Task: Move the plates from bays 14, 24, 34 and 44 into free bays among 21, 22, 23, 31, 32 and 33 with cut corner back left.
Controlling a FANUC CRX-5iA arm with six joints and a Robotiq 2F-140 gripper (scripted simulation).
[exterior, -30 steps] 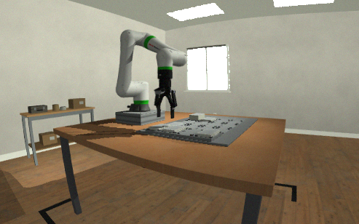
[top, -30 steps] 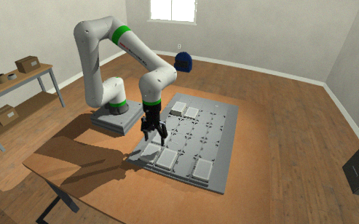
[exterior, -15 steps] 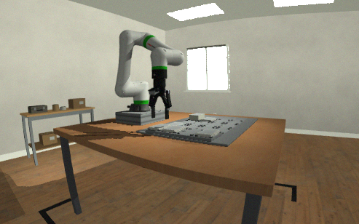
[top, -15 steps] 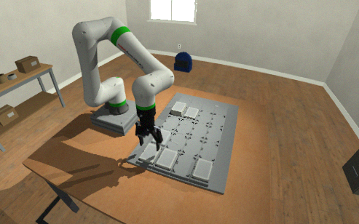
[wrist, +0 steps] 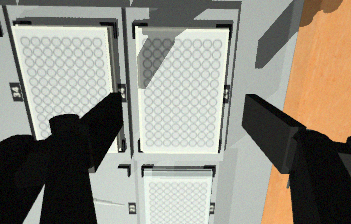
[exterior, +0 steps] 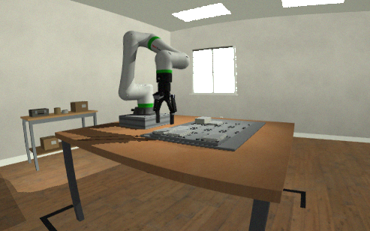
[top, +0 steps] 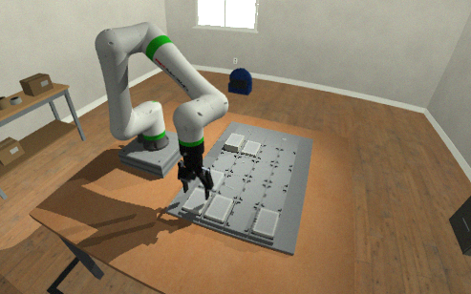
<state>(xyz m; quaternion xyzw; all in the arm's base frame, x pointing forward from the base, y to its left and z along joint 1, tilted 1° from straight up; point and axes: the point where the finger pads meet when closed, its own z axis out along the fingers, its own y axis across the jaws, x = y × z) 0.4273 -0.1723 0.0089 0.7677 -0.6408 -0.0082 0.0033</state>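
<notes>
The sealed 96-well plate is 3 cm behind my hand, 16 cm to the left of it and 8 cm below it. Also, from my hand: bay label 43: 24 cm ahead, 21 cm to the left, 9 cm below; sealed deep-well block: 9 cm behind, 48 cm to the left, 7 cm below.
</notes>
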